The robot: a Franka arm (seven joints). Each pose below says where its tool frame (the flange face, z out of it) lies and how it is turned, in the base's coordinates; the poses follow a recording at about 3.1 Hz.
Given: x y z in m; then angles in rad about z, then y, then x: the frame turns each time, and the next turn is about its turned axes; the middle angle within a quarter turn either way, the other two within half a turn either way.
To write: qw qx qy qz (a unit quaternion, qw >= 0); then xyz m. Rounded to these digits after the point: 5 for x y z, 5 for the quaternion.
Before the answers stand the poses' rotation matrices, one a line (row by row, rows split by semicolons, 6 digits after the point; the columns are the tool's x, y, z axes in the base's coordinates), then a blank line. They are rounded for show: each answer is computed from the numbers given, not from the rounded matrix.
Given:
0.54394 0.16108 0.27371 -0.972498 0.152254 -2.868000
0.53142 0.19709 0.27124 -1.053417 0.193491 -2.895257
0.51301 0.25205 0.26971 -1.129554 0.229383 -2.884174
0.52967 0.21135 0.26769 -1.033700 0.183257 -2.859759
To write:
0.556722 -0.818643 0.141012; -0.816736 -0.508428 0.272842; -0.151666 -0.267067 -0.951668
0.485374 -0.866073 0.119702; -0.852900 -0.438921 0.282684; -0.192286 -0.239301 -0.951715
0.415877 -0.899149 0.136297; -0.880537 -0.360649 0.307549; -0.227377 -0.247917 -0.941720
0.503076 -0.851231 0.149398; -0.844811 -0.447911 0.292694; -0.182233 -0.273460 -0.944463

0.15542 -0.86845 0.47078 0.00307 0.54394 0.16108 0.27371
0.15390 -0.84794 0.50681 0.02140 0.53142 0.19709 0.27124
0.16845 -0.82436 0.53972 0.02762 0.51301 0.25205 0.26971
0.16636 -0.85080 0.49837 0.00965 0.52967 0.21135 0.26769

